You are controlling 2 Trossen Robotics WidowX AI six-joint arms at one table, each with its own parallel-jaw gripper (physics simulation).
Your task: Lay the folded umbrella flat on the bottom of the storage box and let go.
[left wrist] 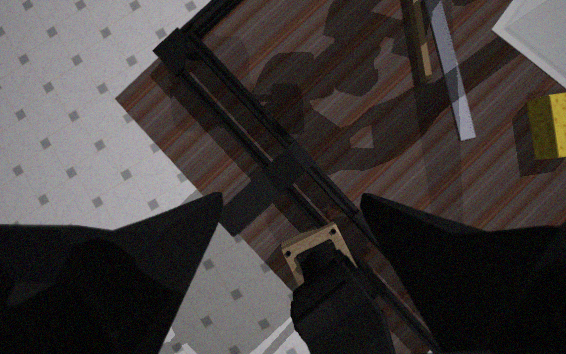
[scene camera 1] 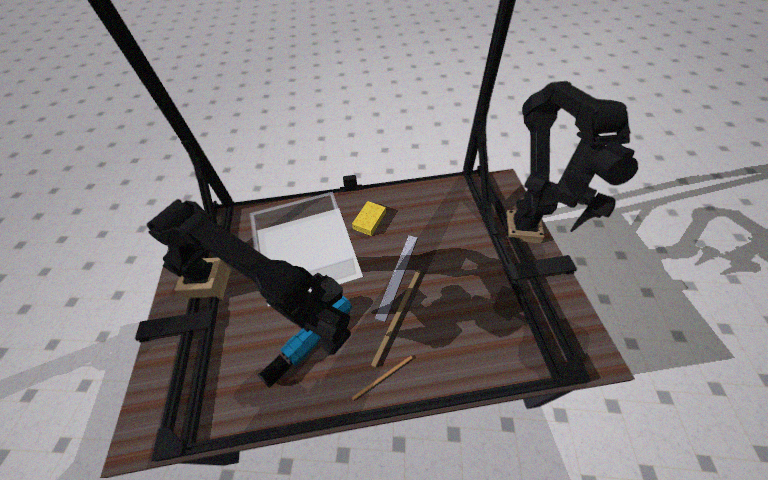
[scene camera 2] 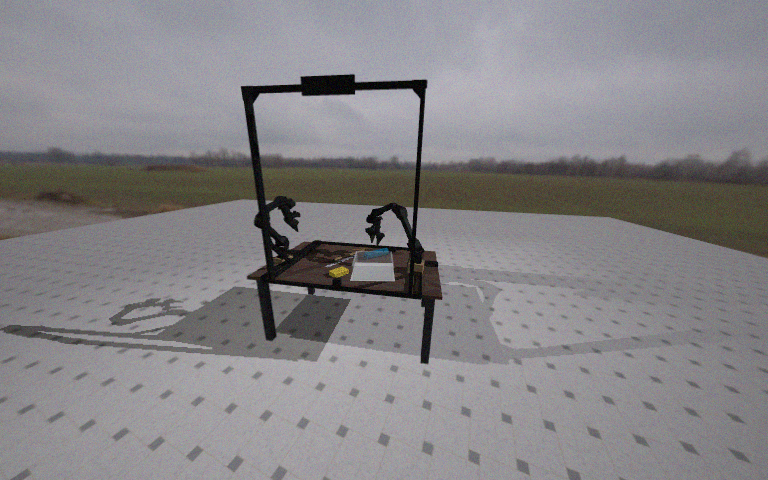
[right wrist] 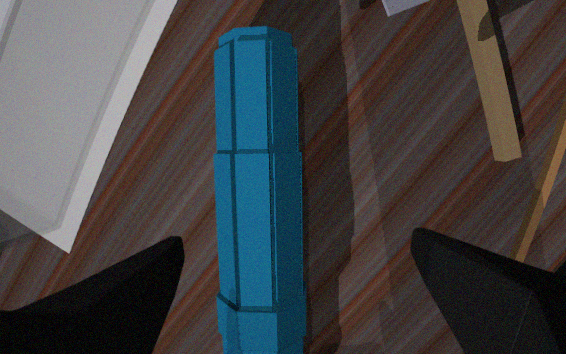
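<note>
The folded umbrella (scene camera 1: pixel 300 346) (scene camera 2: pixel 376 253) (right wrist: pixel 252 200), blue with a black handle, lies on the table beside the storage box. The white storage box (scene camera 1: pixel 297 243) (scene camera 2: pixel 372 272) (left wrist: pixel 542 30) (right wrist: pixel 75 90) stands open, with clear walls and a bare bottom. My right gripper (scene camera 1: pixel 333 338) (scene camera 2: pixel 376 241) (right wrist: pixel 298 244) is open and empty above the umbrella, its fingers on either side of the blue part in the right wrist view. The arm hides part of the umbrella in scene camera 1. My left gripper (scene camera 1: pixel 590 220) (scene camera 2: pixel 295 227) (left wrist: pixel 292 199) is open and empty, off to its own side.
A yellow sponge-like block (scene camera 1: pixel 368 218) (scene camera 2: pixel 338 272) (left wrist: pixel 547 127) lies beside the box. A pale grey strip (scene camera 1: pixel 396 277) (left wrist: pixel 452 75), a wooden strip (scene camera 1: pixel 396 319) (right wrist: pixel 495 100) and a thin stick (scene camera 1: pixel 384 378) (right wrist: pixel 547 180) lie on the table. Black frame posts stand at both sides.
</note>
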